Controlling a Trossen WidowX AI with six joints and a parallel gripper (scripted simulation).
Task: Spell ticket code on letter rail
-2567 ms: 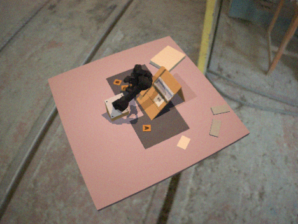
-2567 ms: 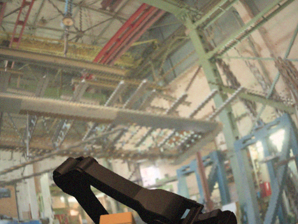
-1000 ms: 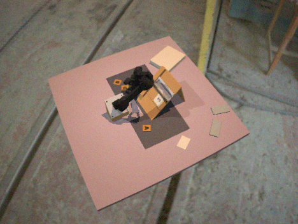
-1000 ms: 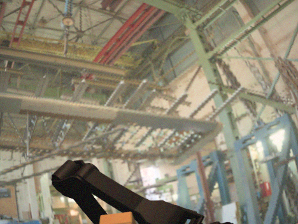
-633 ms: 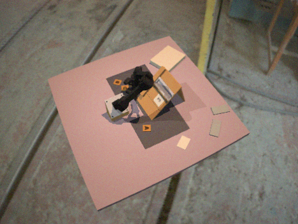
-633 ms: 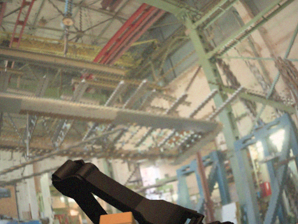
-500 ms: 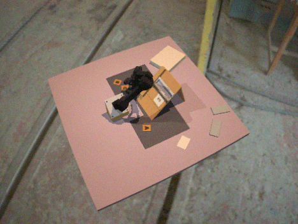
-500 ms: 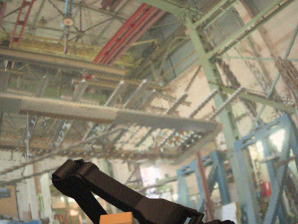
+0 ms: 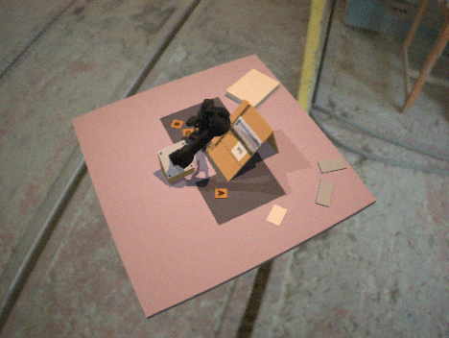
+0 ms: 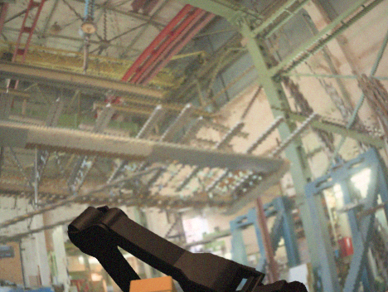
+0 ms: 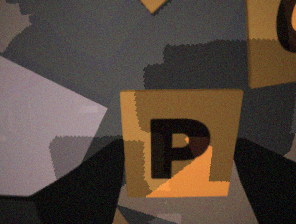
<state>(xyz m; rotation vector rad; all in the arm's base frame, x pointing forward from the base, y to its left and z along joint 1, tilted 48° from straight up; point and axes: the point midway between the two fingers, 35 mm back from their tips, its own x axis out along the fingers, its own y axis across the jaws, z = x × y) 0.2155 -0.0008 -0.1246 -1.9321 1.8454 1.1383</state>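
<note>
Right now my gripper tip is 70 mm short of the white ticket, 240 mm to the left of it and 100 mm below it. Round my gripper tip: orange tile right at my gripper tip; cream slab 460 mm ahead, 160 mm to the left.
</note>
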